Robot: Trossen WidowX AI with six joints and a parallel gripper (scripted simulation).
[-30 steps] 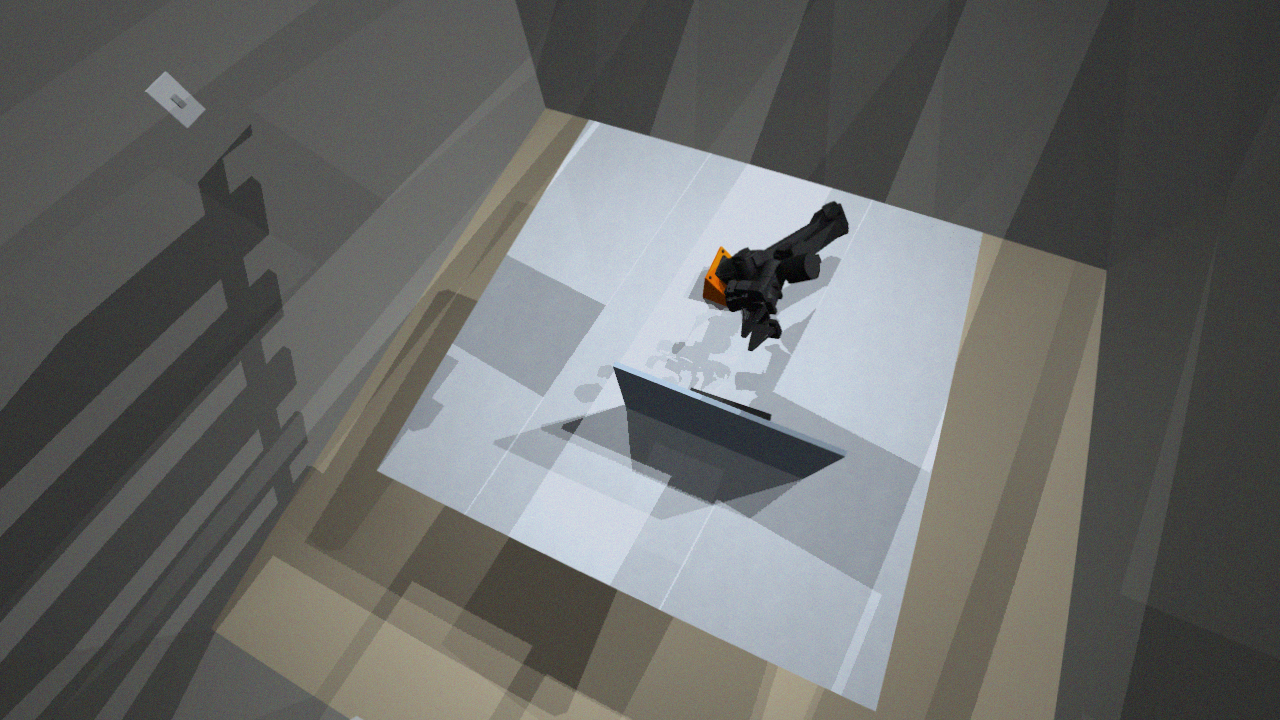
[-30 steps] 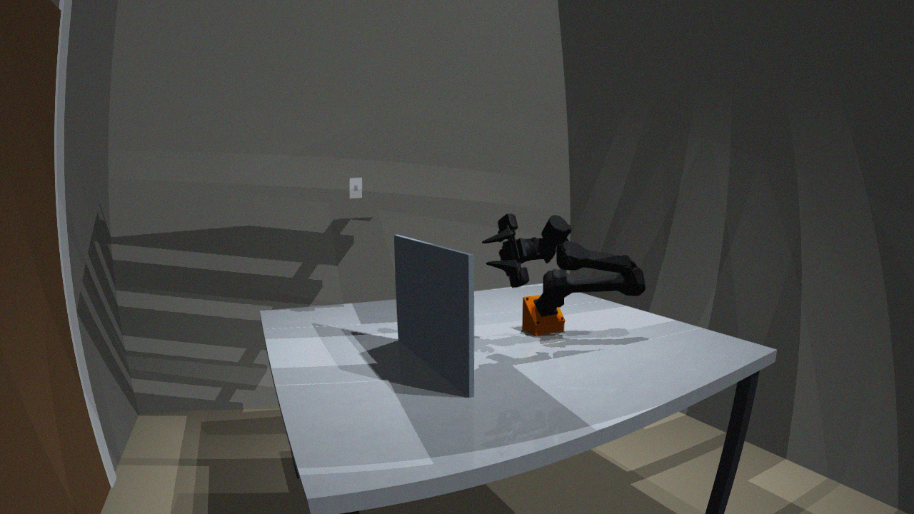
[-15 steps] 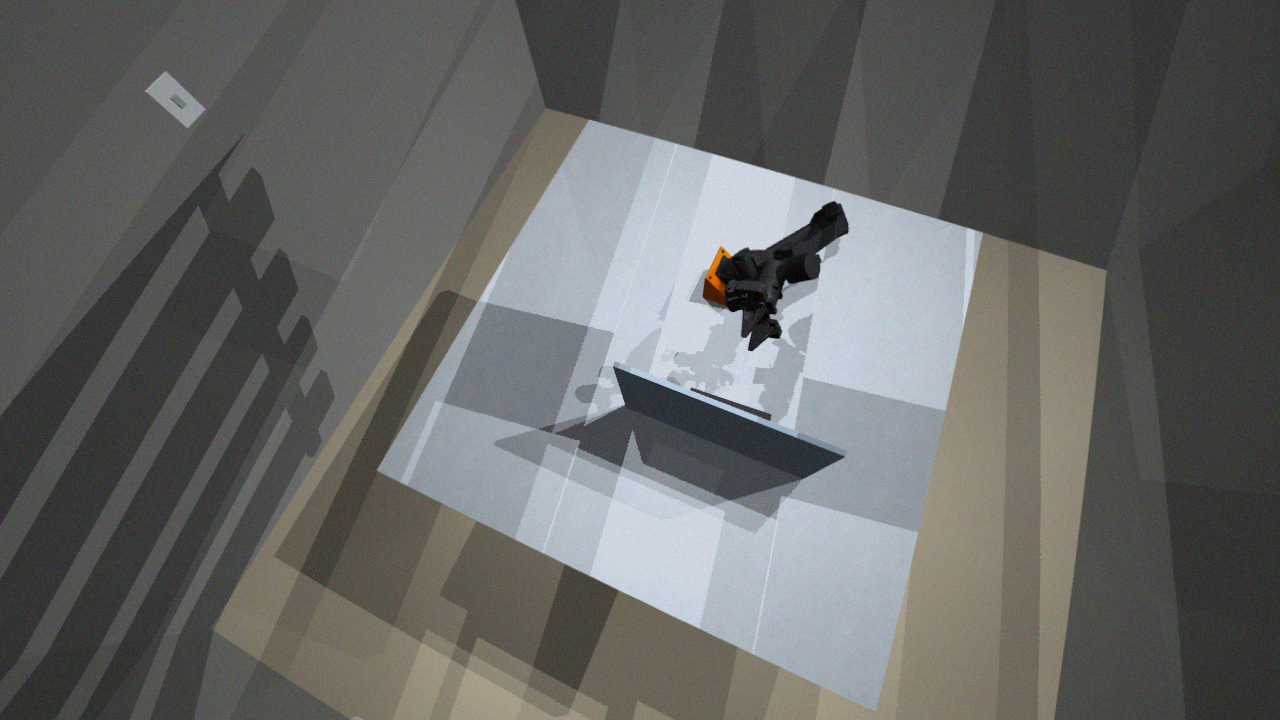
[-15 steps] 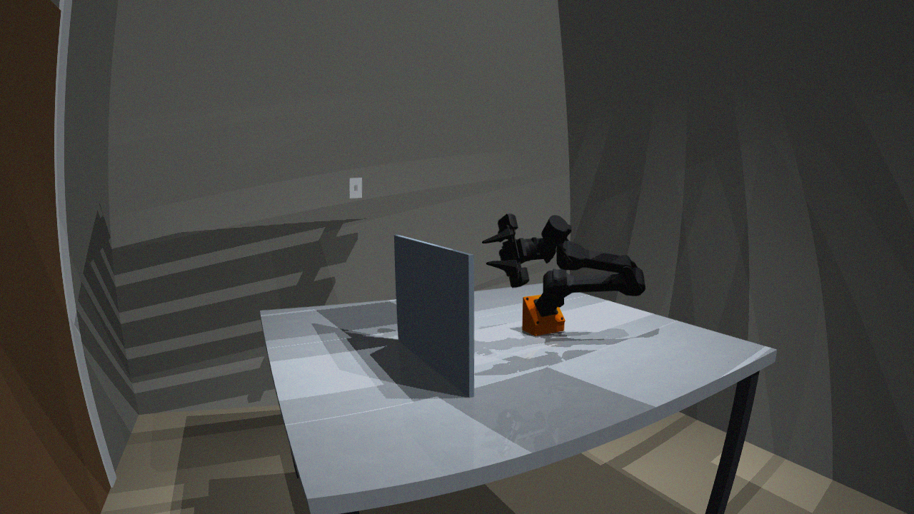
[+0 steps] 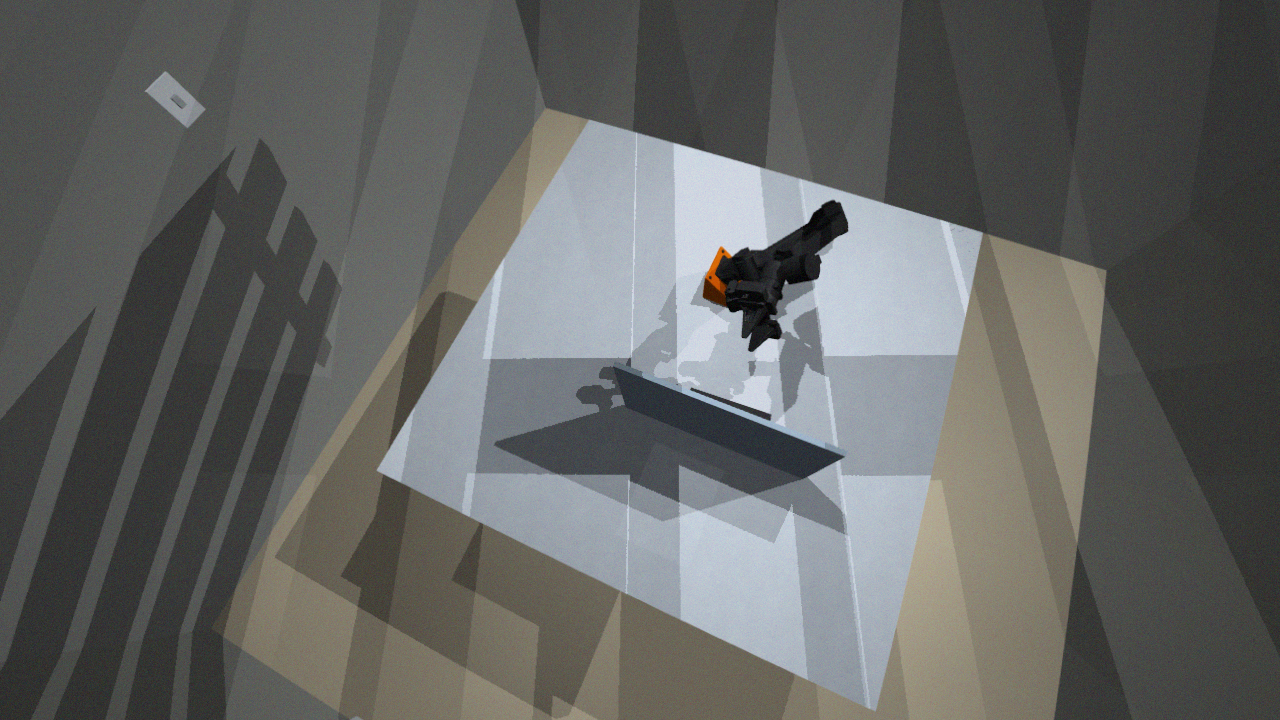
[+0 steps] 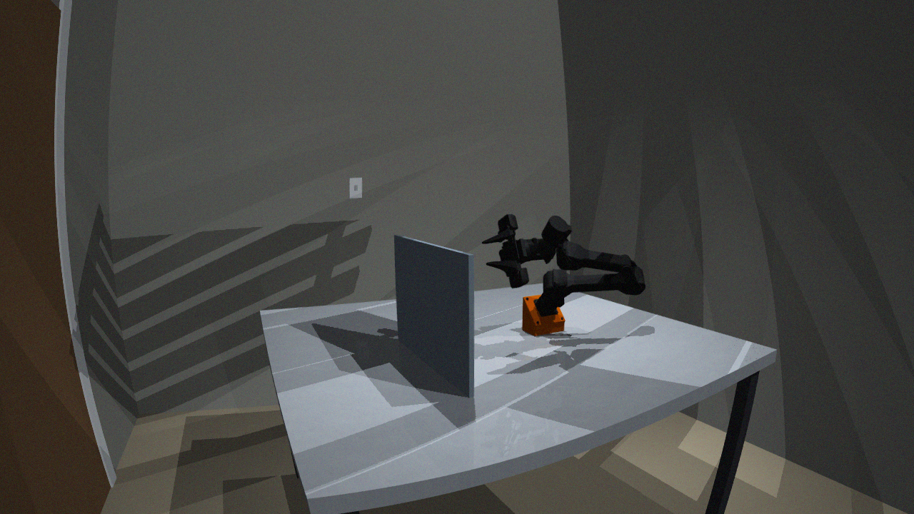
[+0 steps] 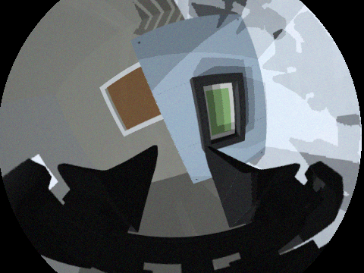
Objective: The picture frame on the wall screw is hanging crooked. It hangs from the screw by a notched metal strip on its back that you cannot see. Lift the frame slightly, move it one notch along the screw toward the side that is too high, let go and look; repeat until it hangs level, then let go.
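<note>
Right now the picture frame is 140 mm ahead of my gripper tip, 20 mm to the left of it and 110 mm below it. From my gripper tip the other things lie so: grey wall panel 150 mm ahead, 120 mm below.
</note>
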